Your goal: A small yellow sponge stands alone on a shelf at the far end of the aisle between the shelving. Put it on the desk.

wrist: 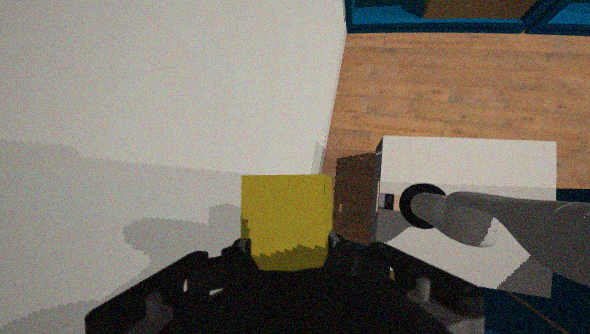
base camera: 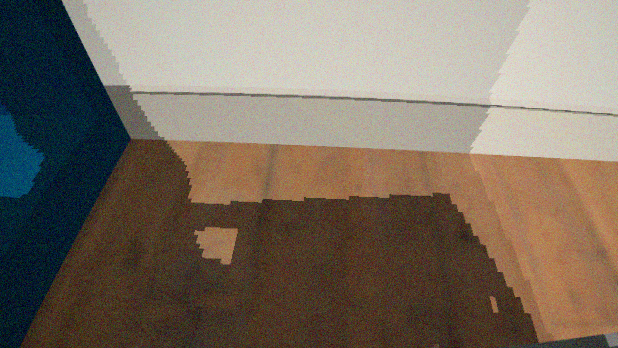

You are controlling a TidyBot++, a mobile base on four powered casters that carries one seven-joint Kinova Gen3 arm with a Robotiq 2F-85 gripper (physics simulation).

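The small yellow sponge is between the fingertips at the lower middle of the wrist view. My gripper is shut on it, with one dark finger against each side. The sponge is in front of a large pale wall-like surface, on which shadows fall; I cannot tell the distance between them. The gripper and sponge do not show in the base camera view. No desk can be made out for certain in either view.
A pale wall crosses the base camera view above the wooden floor. A dark blue panel stands at left. In the wrist view, blue framework is at the top, and my white base and grey arm are at right.
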